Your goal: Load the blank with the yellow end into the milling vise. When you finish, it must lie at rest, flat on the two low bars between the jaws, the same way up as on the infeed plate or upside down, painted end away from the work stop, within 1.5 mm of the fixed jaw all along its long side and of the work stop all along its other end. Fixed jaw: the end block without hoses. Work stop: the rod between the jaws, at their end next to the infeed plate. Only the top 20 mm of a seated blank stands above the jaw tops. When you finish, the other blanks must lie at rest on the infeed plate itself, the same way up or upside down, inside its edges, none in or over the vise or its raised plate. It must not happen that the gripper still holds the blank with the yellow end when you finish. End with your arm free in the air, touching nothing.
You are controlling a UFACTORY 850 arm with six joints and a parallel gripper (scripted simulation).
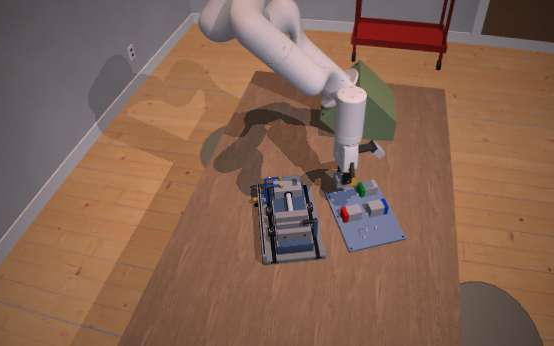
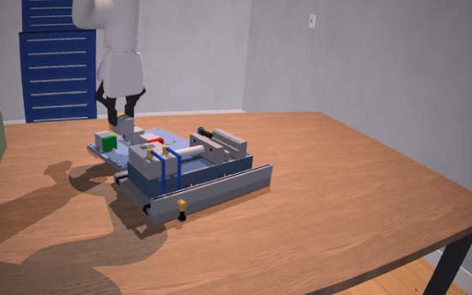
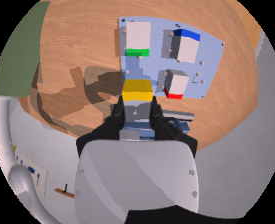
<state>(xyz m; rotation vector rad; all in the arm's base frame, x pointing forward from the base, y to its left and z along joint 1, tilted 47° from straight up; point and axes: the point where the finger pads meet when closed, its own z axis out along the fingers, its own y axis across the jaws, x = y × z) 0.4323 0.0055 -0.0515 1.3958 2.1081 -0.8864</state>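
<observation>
Now: hand 90 mm above the red-ended blank, 80 mm short of it and 30 mm to the right of it. Also, from my hand: green-ended blank (90 mm below, 80 mm to the left, 30 mm behind); then yellow-ended blank (20 mm below); then infeed plate (120 mm below, 80 mm to the left, 70 mm ahead).
</observation>
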